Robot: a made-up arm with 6 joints.
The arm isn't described. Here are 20 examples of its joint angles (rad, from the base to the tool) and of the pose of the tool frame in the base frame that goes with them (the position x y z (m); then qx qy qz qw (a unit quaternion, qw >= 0)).
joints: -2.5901 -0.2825 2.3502 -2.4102 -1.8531 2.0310
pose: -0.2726 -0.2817 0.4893 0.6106 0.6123 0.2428 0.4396
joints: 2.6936 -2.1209 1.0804 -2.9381 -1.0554 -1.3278
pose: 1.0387 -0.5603 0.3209 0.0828 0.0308 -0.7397 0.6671
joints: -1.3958 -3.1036 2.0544 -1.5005 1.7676 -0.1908
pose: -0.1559 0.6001 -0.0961 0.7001 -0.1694 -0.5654 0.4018
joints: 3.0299 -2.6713 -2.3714 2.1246 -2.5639 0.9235
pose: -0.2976 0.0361 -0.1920 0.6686 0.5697 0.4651 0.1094
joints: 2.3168 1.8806 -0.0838 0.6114 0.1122 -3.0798
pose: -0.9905 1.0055 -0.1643 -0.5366 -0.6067 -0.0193 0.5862
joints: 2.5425 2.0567 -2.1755 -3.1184 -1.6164 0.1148
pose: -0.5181 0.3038 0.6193 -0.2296 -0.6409 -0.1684 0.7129
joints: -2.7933 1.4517 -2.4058 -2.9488 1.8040 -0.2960
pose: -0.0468 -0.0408 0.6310 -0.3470 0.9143 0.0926 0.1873
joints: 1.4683 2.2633 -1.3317 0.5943 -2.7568 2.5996
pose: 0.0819 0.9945 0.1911 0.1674 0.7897 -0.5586 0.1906
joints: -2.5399 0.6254 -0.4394 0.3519 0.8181 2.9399
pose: -0.4554 -0.3878 1.5113 0.2353 -0.4148 0.3345 0.8128
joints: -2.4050 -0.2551 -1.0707 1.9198 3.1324 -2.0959
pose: 0.5938 0.4846 1.0236 0.5709 -0.5449 -0.0388 0.6129
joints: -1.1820 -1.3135 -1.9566 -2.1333 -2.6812 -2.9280
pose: -0.1558 0.5733 -0.2248 -0.2244 -0.1434 -0.8117 0.5198
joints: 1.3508 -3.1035 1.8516 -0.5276 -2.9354 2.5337
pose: -0.1817 -0.5904 -0.2657 -0.6278 -0.5859 -0.3862 0.3368
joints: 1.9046 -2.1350 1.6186 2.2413 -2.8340 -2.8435
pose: 0.2640 -0.8158 0.4140 -0.2932 0.8843 0.3421 0.1227
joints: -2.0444 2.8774 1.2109 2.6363 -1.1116 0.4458
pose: 0.2147 0.4188 -0.7988 -0.3957 0.3932 0.5932 0.5804
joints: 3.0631 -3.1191 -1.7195 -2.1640 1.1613 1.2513
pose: -0.7093 0.0853 -0.3050 -0.4333 0.1813 0.5872 0.6593
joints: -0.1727 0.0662 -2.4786 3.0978 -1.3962 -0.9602
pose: -0.4883 0.1210 0.4170 -0.4412 -0.2057 0.7409 0.4627
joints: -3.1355 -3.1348 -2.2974 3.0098 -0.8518 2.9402
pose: -0.6142 -0.0340 0.0089 -0.7465 -0.0777 0.6480 0.1296
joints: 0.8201 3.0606 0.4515 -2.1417 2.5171 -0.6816
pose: -0.0971 -0.1117 -1.0411 0.3476 0.2414 0.8023 0.4210
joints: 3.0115 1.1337 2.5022 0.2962 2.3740 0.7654
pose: -0.2564 -0.0244 -0.0249 -0.0838 0.1368 -0.9680 0.1929
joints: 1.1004 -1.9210 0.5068 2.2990 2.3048 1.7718
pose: -0.6565 -1.0944 0.0525 -0.7679 0.4545 0.3308 0.3070
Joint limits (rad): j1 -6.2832..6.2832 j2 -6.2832..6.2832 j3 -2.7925..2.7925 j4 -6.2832..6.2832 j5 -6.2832..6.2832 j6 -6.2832..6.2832
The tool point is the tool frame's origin. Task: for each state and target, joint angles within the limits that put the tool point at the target. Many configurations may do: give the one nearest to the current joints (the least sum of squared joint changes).
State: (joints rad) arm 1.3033 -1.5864 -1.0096 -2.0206 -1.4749 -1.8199
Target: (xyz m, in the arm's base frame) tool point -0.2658 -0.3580 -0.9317
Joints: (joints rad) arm 1.2021 -2.2832 -1.0186 -2.0174 -1.3691 -1.8199
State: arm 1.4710 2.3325 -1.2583 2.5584 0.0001 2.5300
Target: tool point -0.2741 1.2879 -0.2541
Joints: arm 1.7521 2.2449 -0.5998 2.5608 -0.0374 2.5300
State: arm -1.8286 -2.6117 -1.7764 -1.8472 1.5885 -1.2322
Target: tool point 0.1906 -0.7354 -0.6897
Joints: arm -1.2560 -3.2556 -1.0804 -1.7824 1.3315 -1.2322
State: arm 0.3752 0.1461 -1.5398 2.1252 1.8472 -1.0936
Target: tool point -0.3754 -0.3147 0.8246
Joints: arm 0.9174 0.2970 -1.8551 2.2185 1.9215 -1.0936
